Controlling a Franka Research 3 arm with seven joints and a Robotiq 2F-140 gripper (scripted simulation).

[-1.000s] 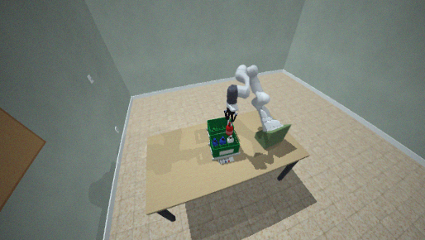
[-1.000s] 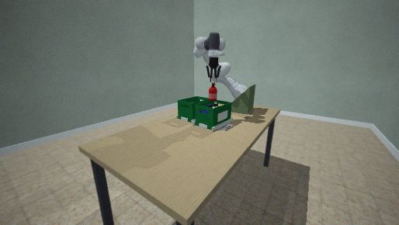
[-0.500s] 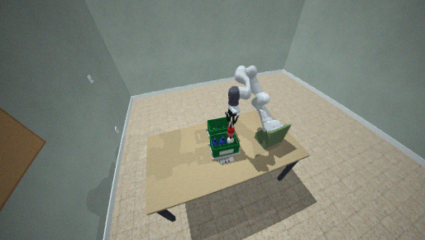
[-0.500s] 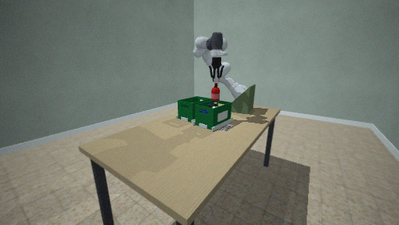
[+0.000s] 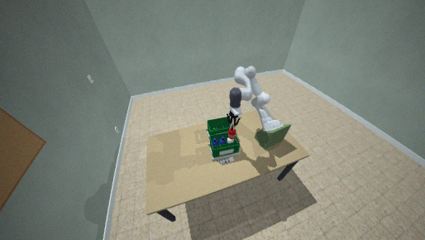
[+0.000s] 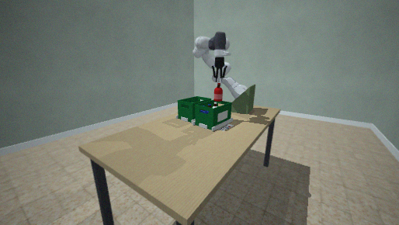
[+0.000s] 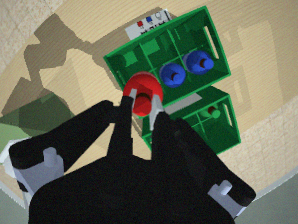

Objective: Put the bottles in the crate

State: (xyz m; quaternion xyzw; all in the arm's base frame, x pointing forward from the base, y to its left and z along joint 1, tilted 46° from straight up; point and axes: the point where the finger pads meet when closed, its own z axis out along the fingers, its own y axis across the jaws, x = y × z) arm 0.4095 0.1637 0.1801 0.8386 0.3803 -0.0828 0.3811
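The red-labelled bottle is 80 mm below my hand. Also, from my hand: blue-capped bottle: 80 mm ahead, 30 mm to the right, 260 mm below; white-capped bottle: 10 mm behind, 30 mm to the right, 260 mm below; green-capped bottle: 140 mm ahead, 180 mm to the right, 260 mm below.
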